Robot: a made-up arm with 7 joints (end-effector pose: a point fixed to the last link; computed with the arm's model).
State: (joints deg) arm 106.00 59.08 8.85 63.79 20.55 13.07 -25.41
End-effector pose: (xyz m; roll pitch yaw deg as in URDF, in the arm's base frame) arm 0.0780 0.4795 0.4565 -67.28 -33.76 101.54
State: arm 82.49 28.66 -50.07 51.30 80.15 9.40 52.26
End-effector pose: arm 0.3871 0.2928 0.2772 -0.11 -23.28 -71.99
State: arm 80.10 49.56 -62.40 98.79 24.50 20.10 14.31
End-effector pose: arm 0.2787 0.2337 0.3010 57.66 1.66 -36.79
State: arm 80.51 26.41 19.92 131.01 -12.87 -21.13 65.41
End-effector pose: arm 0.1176 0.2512 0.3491 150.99 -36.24 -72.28
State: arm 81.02 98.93 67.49 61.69 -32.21 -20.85 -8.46
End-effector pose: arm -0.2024 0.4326 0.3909 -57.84 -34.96 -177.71
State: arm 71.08 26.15 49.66 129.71 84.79 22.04 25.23
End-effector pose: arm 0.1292 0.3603 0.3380 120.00 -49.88 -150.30
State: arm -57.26 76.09 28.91 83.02 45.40 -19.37 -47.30
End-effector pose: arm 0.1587 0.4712 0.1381 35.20 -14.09 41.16
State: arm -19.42 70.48 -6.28 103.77 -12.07 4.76 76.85
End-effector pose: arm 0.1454 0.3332 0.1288 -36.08 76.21 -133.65
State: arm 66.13 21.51 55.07 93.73 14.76 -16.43 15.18
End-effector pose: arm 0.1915 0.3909 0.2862 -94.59 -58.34 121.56
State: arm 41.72 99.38 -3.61 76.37 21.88 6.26 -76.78
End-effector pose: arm 0.1009 0.4554 0.4562 -47.25 -55.79 150.27
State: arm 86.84 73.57 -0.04 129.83 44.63 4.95 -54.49
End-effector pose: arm 0.0111 0.2991 0.4402 -131.82 -59.30 151.23
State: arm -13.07 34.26 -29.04 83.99 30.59 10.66 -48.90
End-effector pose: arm 0.1378 0.2632 -0.0751 33.58 30.18 35.19
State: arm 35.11 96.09 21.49 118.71 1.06 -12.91 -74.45
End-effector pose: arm 0.0703 0.2732 0.4395 -146.81 -43.37 -158.64
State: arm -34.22 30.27 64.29 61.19 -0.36 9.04 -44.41
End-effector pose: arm -0.0382 0.4838 0.0233 48.65 -14.23 107.97
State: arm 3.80 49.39 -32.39 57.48 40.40 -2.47 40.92
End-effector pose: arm 0.1591 0.3944 -0.0109 -14.36 40.33 -45.99
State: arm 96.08 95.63 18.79 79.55 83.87 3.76 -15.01
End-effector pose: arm -0.1387 0.4792 0.4161 -127.17 -55.78 133.57
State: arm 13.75 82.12 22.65 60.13 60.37 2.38 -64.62
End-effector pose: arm 0.1372 0.5583 0.3253 -21.10 -12.07 104.51
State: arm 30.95 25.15 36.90 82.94 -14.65 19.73 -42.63
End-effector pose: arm 0.2535 0.3924 0.1754 -0.23 -17.22 92.84
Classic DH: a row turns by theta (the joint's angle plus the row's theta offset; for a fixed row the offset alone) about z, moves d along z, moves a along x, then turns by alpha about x. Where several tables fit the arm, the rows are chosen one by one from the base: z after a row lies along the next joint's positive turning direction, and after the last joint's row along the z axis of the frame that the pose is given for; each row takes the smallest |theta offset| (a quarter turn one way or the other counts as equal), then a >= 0, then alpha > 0; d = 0 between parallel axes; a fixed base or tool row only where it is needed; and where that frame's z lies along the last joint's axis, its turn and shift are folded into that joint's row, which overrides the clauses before.
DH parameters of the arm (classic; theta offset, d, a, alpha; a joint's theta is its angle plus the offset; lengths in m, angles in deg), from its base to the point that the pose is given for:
base (fixed): 0 0.2422 0.0051 90
joint 1: 90 -0.1426 0.0052 90
joint 2: -90 0.0153 0.0229 -90
joint 3: 90 -0.2546 0.001 -90
joint 4: 0 0.0335 0.0294 90
joint 5: 0 -0.1632 -0.0259 90
joint 6: -90 0.051 0.0211 -90
joint 7: 70.12 0 0.0238 180
tool (fixed): 70.12 0.0106 0 0

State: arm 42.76 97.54 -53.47 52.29 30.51 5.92 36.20
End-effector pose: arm 0.0947 0.5242 0.2936 64.65 40.50 34.67
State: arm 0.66 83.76 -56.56 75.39 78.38 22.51 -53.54
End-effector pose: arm 0.1179 0.4996 0.0759 79.32 23.63 81.80
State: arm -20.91 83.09 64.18 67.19 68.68 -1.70 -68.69
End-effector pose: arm 0.1194 0.5544 0.3462 -36.86 -8.48 106.43
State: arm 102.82 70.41 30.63 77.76 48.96 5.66 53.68
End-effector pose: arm -0.0353 0.4832 0.3834 139.78 -60.00 -115.08
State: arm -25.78 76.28 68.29 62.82 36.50 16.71 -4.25
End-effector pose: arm 0.1062 0.5400 0.2920 16.63 -14.24 56.79
